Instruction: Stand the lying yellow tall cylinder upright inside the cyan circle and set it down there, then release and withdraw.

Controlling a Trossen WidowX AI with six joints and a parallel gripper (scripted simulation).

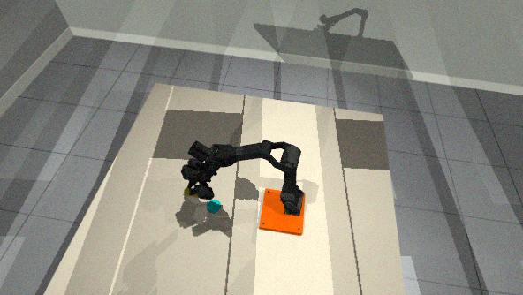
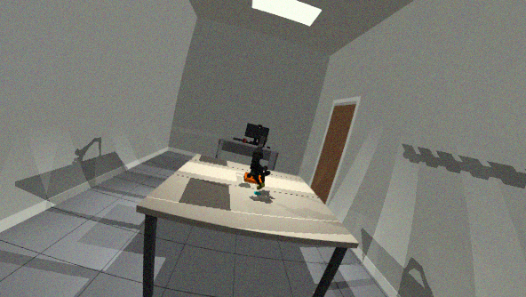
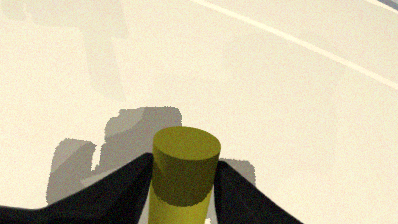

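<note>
Now: the cyan circle 110 mm below my gripper tip and 90 mm behind it. Round my gripper tip: yellow tall cylinder: 20 mm below, 10 mm to the right, 10 mm behind.
</note>
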